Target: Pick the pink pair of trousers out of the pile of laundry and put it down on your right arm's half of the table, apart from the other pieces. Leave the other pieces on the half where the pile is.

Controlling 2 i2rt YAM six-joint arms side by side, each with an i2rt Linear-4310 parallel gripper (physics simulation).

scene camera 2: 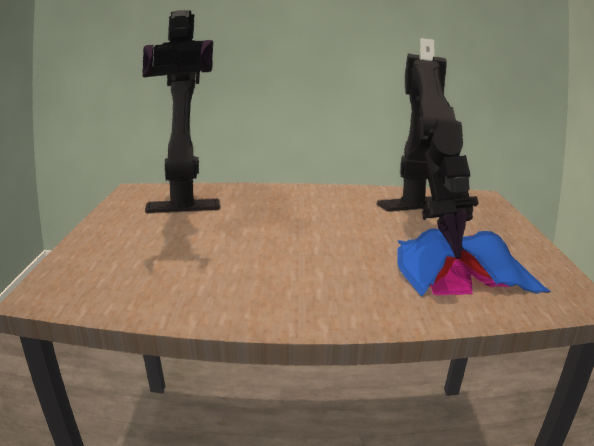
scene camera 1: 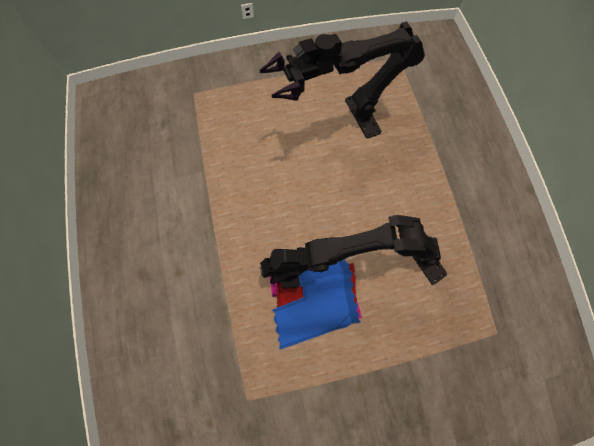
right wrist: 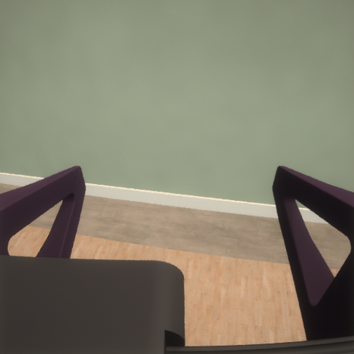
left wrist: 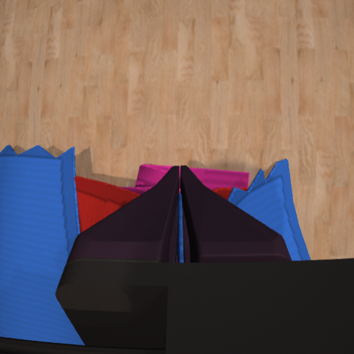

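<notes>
The pink trousers (scene camera 1: 274,289) (scene camera 2: 452,282) (left wrist: 220,178) show in part at the pile's outer edge. In scene camera 2 they rise in a peak to the fingertips of my left gripper (scene camera 2: 457,257) (left wrist: 180,167), which is shut on them. The red piece (scene camera 1: 290,295) (left wrist: 102,202) lies over the pink and is raised beside the fingertips. The blue piece (scene camera 1: 325,305) (scene camera 2: 420,260) (left wrist: 30,225) covers most of the pile and spreads on both sides of the gripper. My right gripper (scene camera 1: 267,83) (scene camera 2: 177,58) (right wrist: 178,176) is open and empty, high above the table.
The pile is on the left arm's half of the wooden table (scene camera 1: 300,200) (scene camera 2: 300,300), toward the edge opposite the arm bases. The left arm (scene camera 1: 350,245) reaches across part of the pile. The right arm (scene camera 1: 375,47) is raised at the other end.
</notes>
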